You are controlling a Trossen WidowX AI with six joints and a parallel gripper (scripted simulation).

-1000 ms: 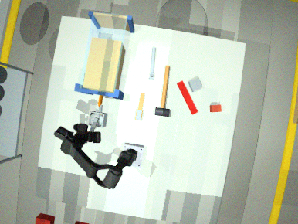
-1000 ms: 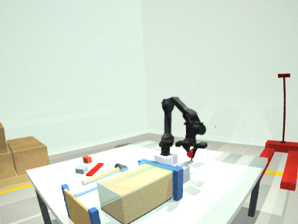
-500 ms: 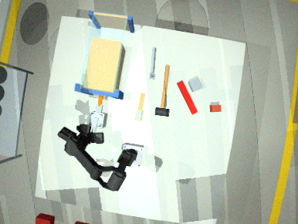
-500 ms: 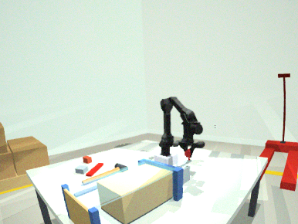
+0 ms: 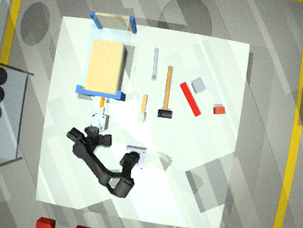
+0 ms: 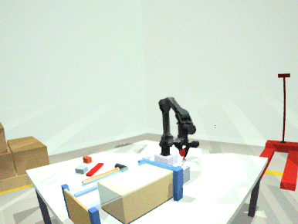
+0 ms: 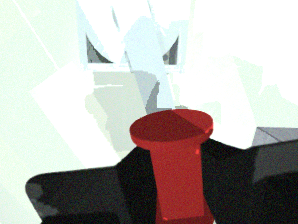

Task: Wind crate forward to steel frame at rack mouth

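The winch handle lies 30 mm ahead of my gripper tip, 10 mm to the left of it and 10 mm below it. Round my gripper tip: winch 80 mm below, 70 mm ahead, 30 mm to the left; red grip 20 mm above; blue frame 250 mm ahead, 50 mm to the left, 10 mm below.
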